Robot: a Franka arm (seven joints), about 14 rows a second.
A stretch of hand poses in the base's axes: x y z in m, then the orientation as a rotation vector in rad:
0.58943, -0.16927, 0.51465, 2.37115, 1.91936, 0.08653
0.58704, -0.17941, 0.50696, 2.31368, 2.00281, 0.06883
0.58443, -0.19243, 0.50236, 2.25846, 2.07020, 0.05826
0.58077, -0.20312, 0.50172, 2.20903, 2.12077, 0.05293
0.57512, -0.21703, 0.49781, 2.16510, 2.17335, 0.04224
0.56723, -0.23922, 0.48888, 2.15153, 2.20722, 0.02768
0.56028, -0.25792, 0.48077, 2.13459, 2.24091, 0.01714
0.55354, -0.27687, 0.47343, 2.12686, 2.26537, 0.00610
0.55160, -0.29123, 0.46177, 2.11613, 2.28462, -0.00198
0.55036, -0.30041, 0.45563, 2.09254, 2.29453, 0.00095
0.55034, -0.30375, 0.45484, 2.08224, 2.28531, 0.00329
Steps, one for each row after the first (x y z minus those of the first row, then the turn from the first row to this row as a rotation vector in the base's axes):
-0.00239, -0.01014, -0.00769, -0.00366, 0.01588, 0.06560
-0.00500, -0.02316, -0.01229, -0.00830, 0.02424, 0.12213
-0.00866, -0.03385, -0.01293, -0.01406, 0.02659, 0.16799
-0.01431, -0.04776, -0.01684, -0.01665, 0.03597, 0.21232
-0.02220, -0.06995, -0.02577, -0.01258, 0.05279, 0.23409
-0.02915, -0.08865, -0.03388, -0.00845, 0.06627, 0.25719
-0.03589, -0.10760, -0.04122, -0.00404, 0.07986, 0.27172
-0.03783, -0.12196, -0.05288, -0.00276, 0.08833, 0.28518
-0.03907, -0.13114, -0.05902, -0.00914, 0.08157, 0.30044
-0.03909, -0.13448, -0.05981, -0.01895, 0.07170, 0.30096

